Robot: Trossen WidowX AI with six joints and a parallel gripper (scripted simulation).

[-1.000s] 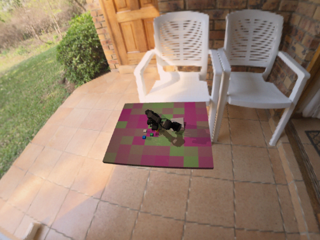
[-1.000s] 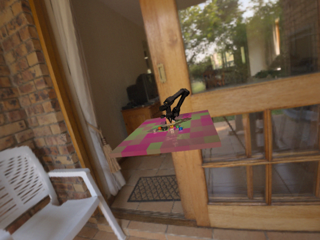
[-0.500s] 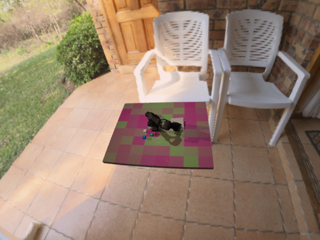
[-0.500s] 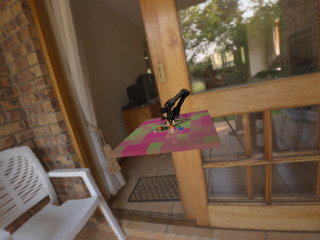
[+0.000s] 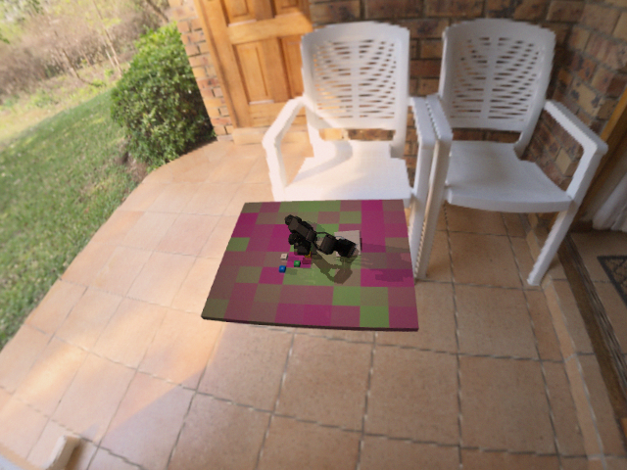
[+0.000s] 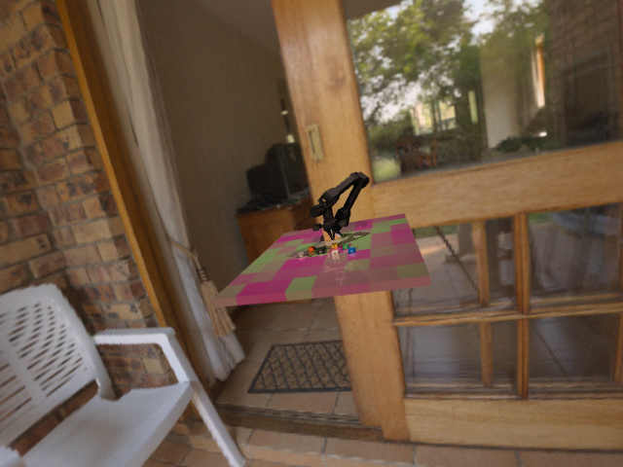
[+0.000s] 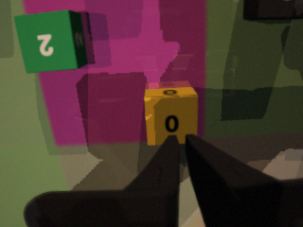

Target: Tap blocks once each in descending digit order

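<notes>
Now: gripper tip 3 cm above the yellow block marked 0. From my gripper tip the other things lie so: orange block marked 1: 1 cm ahead, 13 cm to the right, 3 cm below; black block marked 8: 8 cm ahead, 6 cm to the right, 3 cm below; green block marked 2: 5 cm ahead, 8 cm to the left, 3 cm below.
</notes>
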